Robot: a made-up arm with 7 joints.
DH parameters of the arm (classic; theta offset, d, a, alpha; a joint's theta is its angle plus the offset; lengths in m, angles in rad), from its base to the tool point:
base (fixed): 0 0 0 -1.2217
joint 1: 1.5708 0 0 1.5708
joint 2: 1.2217 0 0 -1.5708
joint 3: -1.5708 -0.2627 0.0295 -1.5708
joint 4: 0 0 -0.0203 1.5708
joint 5: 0 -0.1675 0 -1.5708
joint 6: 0 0 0 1.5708
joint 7: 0 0 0 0
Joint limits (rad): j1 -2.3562..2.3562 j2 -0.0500..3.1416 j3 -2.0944..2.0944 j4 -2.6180..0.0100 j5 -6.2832..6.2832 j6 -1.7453..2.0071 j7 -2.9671..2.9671
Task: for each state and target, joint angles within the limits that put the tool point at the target. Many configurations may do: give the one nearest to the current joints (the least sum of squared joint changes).
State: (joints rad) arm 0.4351 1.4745 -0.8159 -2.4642 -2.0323 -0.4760 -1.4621
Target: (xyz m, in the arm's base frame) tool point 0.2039 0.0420 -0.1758
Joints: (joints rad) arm -0.3220 0.8253 -0.7452 -2.0768 -2.0323 -0.4760 -1.4621
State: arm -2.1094 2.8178 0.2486 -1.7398 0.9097 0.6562 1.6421
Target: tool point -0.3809 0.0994 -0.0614
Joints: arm -2.2094 3.1218 0.3866 -1.0597 0.9097 0.6562 1.6421
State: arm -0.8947 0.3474 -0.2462 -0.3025 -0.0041 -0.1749 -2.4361
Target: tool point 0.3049 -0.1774 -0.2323
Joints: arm -0.8821 -0.0500 -0.9287 -0.6895 -0.0041 -0.1749 -2.4361
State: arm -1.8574 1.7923 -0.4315 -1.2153 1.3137 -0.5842 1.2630
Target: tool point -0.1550 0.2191 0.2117
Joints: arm -2.2341 2.2287 -0.2090 -1.5944 1.3137 -0.5842 1.2630
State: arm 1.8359 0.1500 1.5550 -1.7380 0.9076 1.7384 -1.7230
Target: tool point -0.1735 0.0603 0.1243
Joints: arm 1.9849 0.0181 1.6857 -2.3869 0.9076 1.7384 -1.7230
